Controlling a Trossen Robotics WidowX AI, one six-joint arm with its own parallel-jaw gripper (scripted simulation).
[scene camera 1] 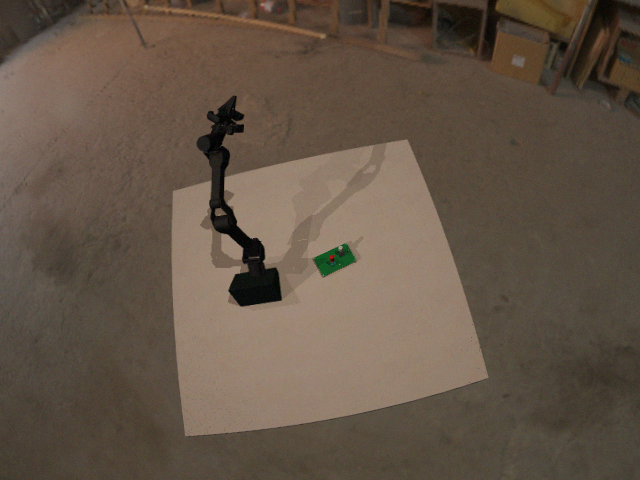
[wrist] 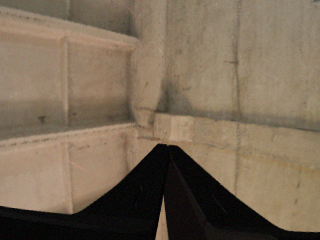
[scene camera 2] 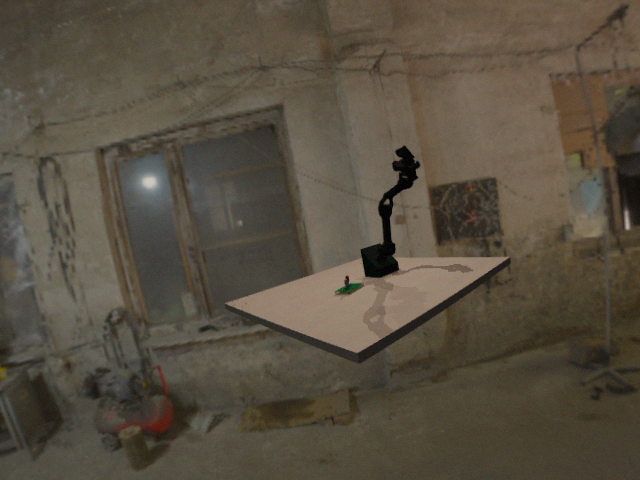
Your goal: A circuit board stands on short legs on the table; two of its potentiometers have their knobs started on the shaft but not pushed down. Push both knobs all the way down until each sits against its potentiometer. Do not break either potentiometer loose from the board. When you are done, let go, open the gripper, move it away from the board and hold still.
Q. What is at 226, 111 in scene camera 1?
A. My gripper.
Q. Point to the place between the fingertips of my gripper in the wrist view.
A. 165, 154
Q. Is my gripper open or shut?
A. Shut.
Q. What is my gripper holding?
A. Nothing.
